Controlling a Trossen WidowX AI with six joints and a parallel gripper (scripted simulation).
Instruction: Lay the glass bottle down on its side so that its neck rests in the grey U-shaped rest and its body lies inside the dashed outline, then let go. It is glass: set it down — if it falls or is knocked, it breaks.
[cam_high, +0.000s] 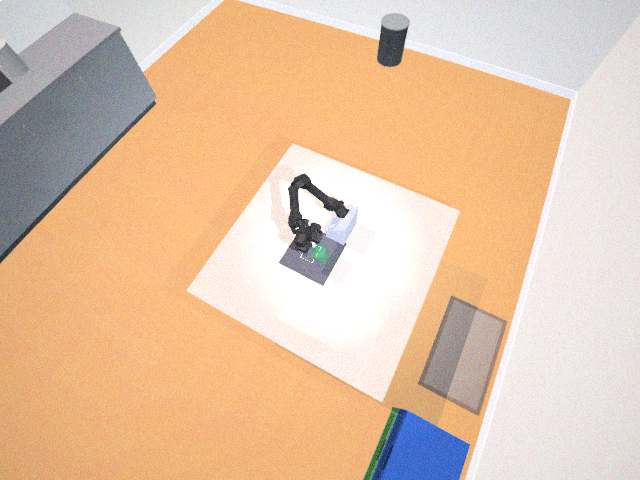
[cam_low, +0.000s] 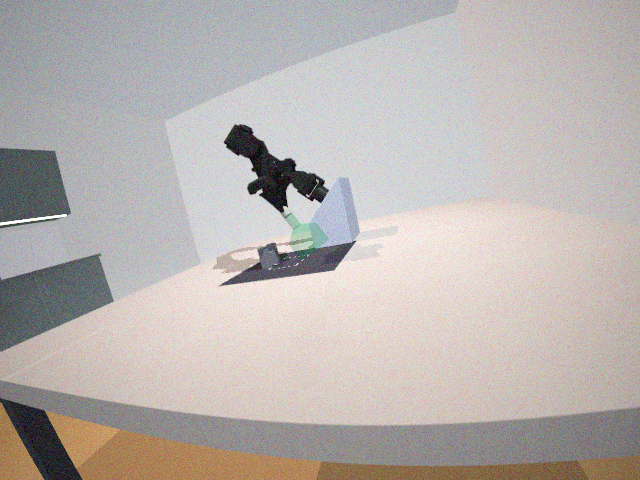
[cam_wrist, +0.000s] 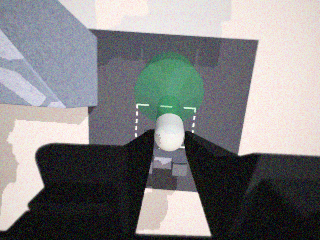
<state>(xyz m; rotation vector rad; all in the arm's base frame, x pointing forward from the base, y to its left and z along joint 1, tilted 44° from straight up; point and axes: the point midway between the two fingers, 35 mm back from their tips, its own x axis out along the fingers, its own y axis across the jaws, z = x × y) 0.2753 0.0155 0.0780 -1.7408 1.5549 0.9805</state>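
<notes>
Right now my gripper tip is 2 cm to the right of the green glass bottle and 5 cm above it. Round my gripper tip: dark grey mat (1 cm to the right, 15 cm below).
</notes>
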